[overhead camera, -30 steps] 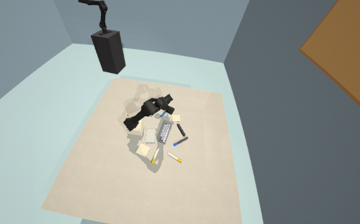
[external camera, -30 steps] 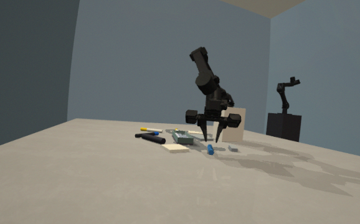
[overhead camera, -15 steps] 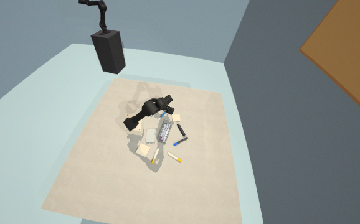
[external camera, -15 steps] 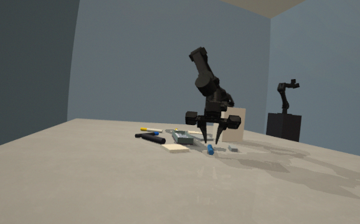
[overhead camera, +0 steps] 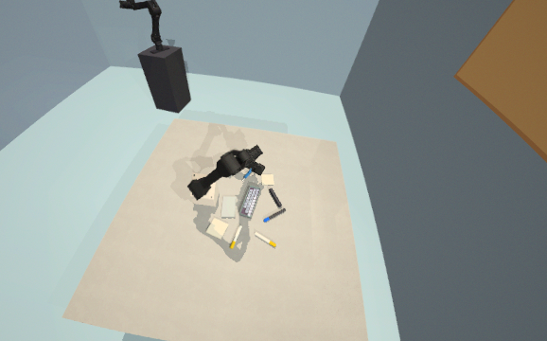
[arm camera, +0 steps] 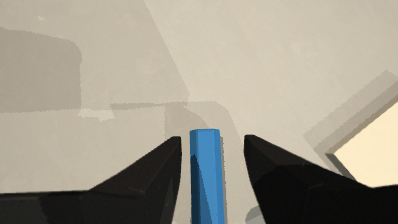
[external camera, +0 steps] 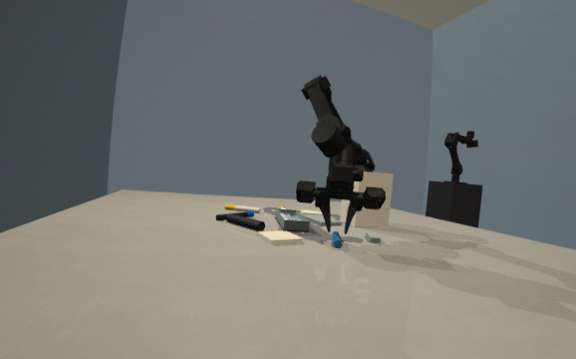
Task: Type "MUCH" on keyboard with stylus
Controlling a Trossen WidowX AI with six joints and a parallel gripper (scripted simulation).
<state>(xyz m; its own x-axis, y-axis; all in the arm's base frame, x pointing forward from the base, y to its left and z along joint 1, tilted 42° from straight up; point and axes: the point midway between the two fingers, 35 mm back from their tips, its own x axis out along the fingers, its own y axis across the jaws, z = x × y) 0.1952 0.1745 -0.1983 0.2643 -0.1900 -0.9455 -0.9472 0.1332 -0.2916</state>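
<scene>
Right now the blue hexagonal stylus is 2 cm behind my gripper tip, 7 cm to the right of it and 2 cm below it. From my gripper tip the other things lie so: black cylinder 18 cm ahead, 16 cm to the right, 2 cm below; notepad 11 cm ahead, 5 cm to the right, 3 cm below; small grey block 12 cm behind, 7 cm to the right, 2 cm below.
</scene>
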